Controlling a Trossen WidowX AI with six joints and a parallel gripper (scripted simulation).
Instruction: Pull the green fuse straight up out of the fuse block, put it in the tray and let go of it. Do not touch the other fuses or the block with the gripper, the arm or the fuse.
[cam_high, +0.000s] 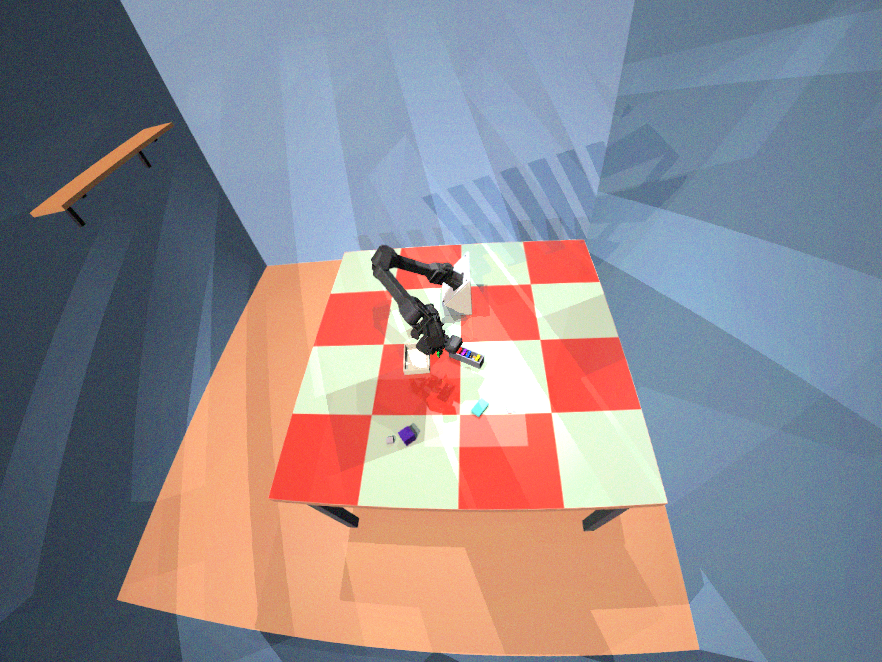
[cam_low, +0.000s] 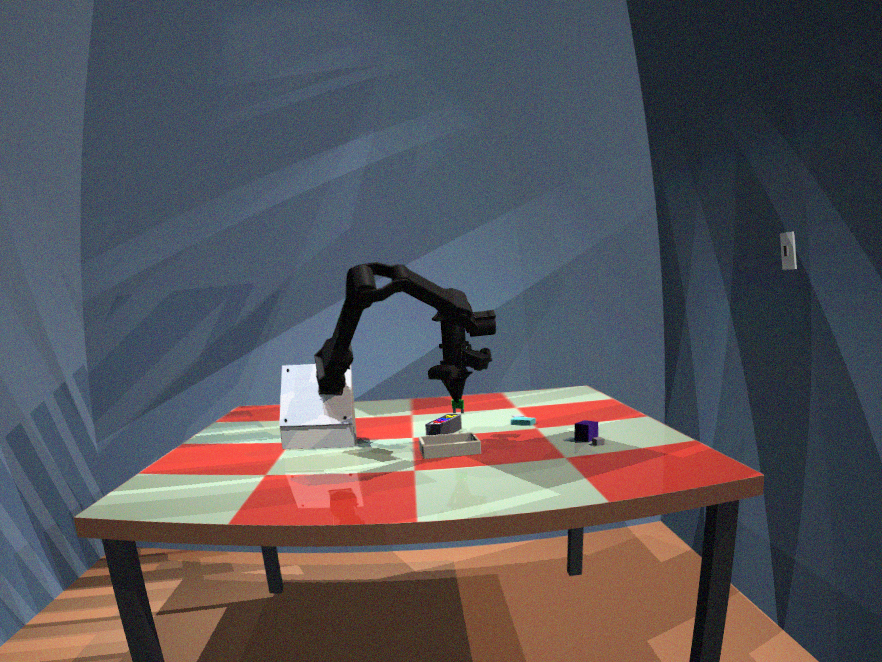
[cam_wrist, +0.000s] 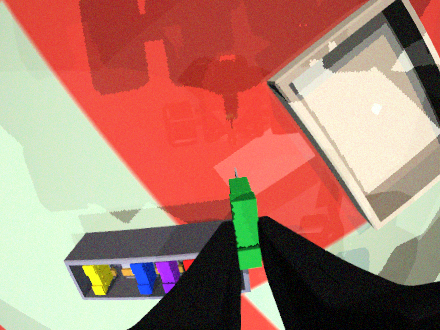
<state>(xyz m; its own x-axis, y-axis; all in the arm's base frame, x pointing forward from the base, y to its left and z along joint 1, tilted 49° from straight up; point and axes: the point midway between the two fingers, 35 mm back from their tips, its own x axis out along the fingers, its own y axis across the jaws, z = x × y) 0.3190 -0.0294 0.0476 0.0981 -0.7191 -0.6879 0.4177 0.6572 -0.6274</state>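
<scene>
Right now my gripper tip is 30 mm past the beige tray, 100 mm to the left of it and 100 mm above it. From my gripper tip the other things lie so: teal block: 180 mm ahead, 150 mm to the left, 90 mm below; then green fuse: 10 mm below; then purple cube: 300 mm ahead, 90 mm to the right, 80 mm below.
</scene>
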